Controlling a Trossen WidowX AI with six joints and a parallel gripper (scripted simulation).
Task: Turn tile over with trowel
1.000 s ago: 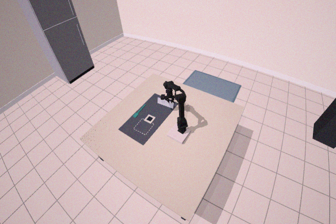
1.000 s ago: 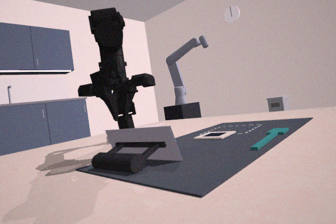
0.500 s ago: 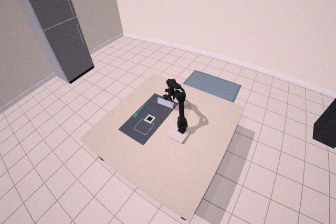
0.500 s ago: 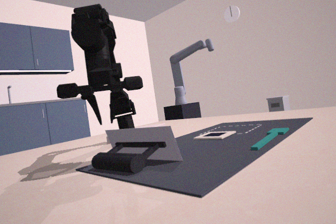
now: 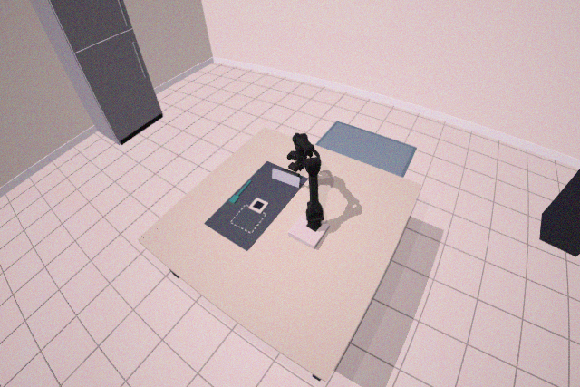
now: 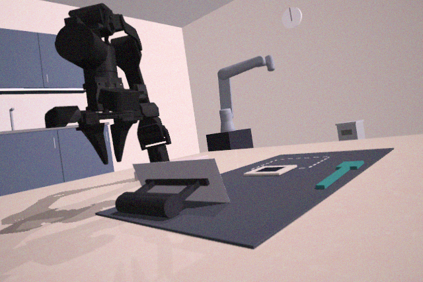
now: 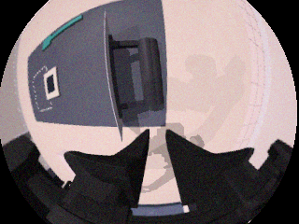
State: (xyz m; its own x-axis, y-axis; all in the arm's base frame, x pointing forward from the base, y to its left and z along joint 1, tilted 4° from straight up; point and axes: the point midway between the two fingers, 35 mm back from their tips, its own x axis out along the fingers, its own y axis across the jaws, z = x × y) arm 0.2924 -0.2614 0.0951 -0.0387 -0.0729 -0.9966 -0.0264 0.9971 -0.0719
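Right now the trowel is 10 cm ahead of my gripper tip, 6 cm below it and 5 cm to the left of it. From my gripper tip the other things lie so: teal t-shaped tool: 34 cm to the left, 25 cm ahead, 8 cm below; dark mat: 30 cm to the left, 11 cm ahead, 10 cm below; white tile: 33 cm to the left, 8 cm below, 8 cm ahead.
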